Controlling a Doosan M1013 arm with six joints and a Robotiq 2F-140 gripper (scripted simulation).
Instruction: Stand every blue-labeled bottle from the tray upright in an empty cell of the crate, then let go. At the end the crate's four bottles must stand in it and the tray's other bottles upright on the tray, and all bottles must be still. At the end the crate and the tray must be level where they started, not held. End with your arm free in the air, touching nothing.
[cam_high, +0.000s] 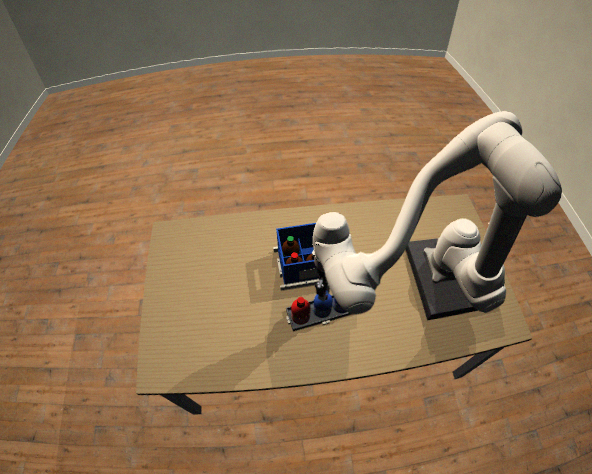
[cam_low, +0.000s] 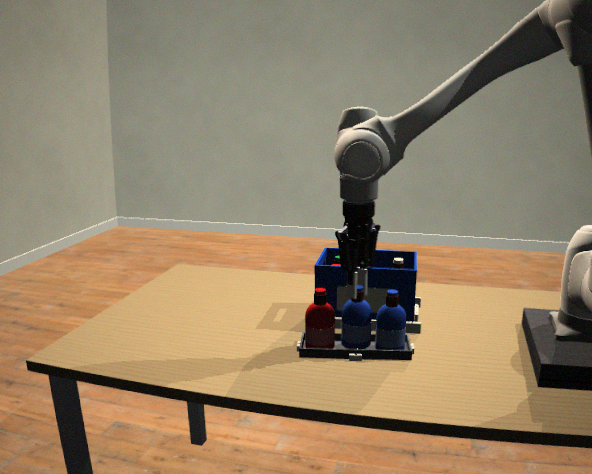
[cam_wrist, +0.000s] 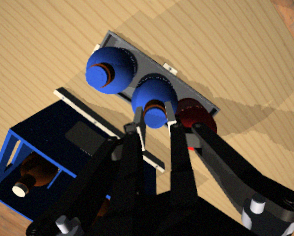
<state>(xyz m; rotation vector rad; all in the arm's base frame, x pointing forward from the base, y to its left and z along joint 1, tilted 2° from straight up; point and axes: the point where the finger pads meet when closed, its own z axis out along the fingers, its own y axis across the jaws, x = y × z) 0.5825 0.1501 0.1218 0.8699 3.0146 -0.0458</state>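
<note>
The red-labeled bottle is 10 cm below my hand, 9 cm ahead of it and 2 cm to the left of it. The rest, counted from my hand: dark tray 17 cm below; blue crate 23 cm to the right, 10 cm below, 2 cm ahead.
</note>
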